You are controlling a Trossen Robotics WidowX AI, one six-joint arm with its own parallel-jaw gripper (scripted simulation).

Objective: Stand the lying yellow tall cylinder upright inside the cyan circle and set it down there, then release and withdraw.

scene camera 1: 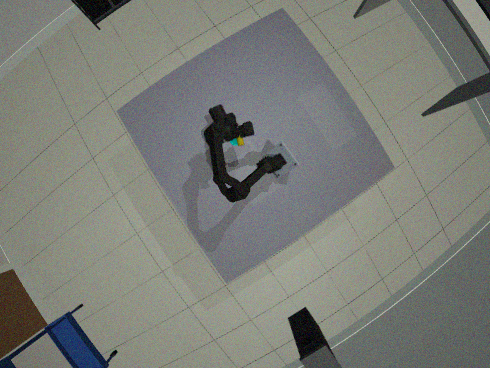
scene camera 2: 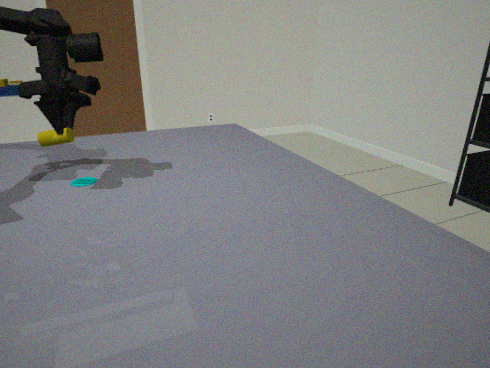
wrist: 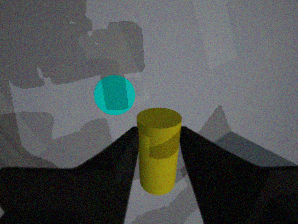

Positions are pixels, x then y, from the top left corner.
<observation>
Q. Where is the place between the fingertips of the gripper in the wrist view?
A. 158, 131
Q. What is the gripper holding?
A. A yellow cylinder.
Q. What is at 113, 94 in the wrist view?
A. A cyan circle.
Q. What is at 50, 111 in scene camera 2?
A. The gripper.
</observation>
